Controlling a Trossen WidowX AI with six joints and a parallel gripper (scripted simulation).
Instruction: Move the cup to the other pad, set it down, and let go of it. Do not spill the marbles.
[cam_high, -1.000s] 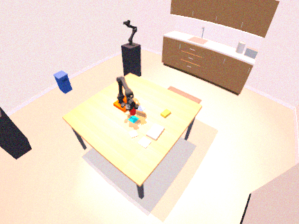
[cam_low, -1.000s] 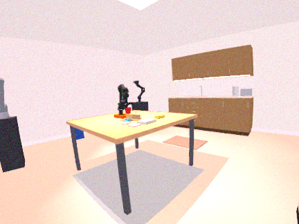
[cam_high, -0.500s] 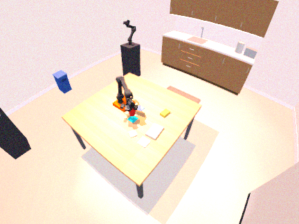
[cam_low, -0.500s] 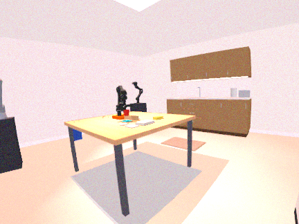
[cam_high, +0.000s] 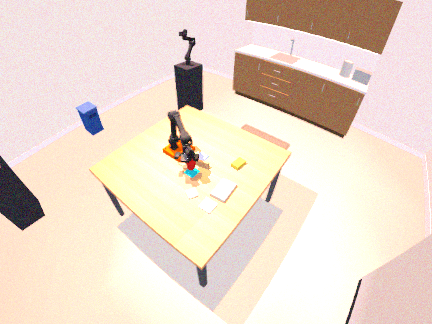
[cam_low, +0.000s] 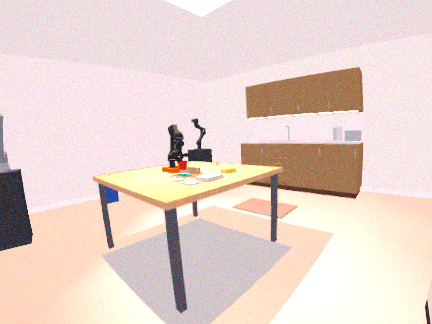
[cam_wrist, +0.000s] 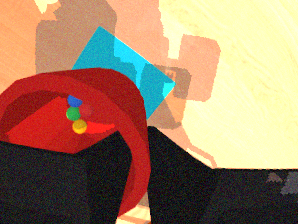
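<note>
Now: the cyan pad 90 mm below my gripper tip, 20 mm to the left of it and 20 mm ahead of it. From my gripper tip the other things lie so: red cup 30 mm ahead, 20 mm to the left.
</note>
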